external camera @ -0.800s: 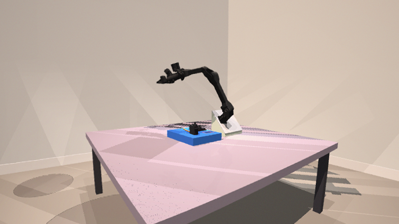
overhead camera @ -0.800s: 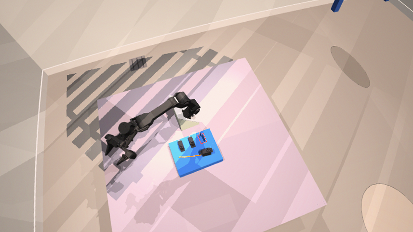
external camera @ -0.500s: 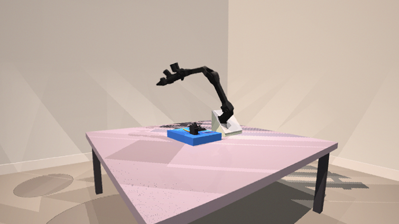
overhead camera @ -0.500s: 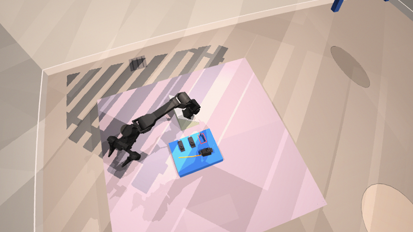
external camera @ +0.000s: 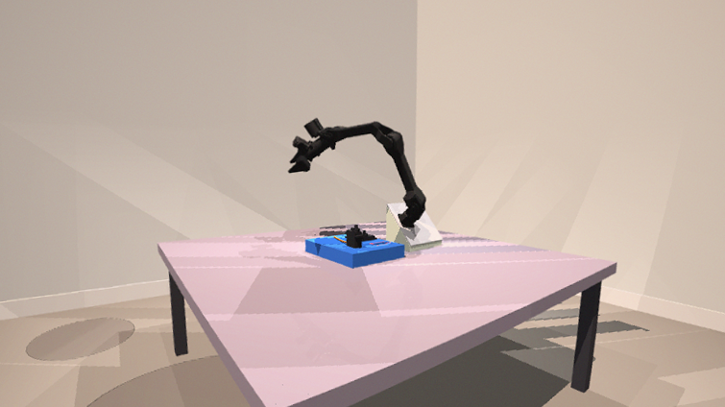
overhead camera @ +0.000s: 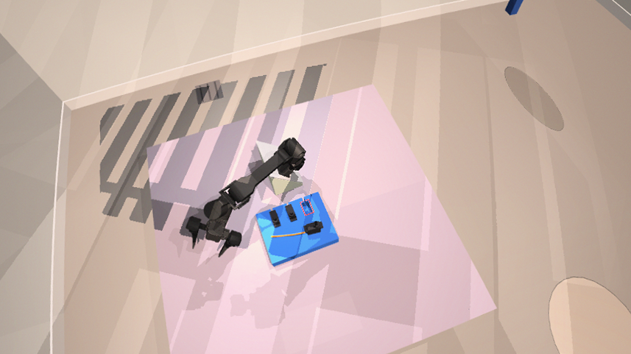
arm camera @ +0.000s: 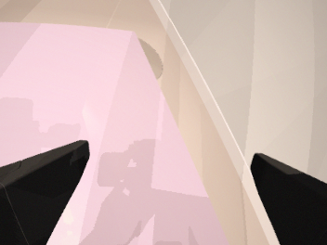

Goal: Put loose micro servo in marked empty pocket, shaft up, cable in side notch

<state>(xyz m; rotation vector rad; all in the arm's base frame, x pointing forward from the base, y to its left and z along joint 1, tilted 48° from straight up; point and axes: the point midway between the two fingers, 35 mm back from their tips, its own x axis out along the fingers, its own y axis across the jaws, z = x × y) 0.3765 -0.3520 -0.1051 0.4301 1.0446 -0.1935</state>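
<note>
The blue deck is 330 mm to the left of my gripper tip, 300 mm below it and 80 mm behind it.
</note>
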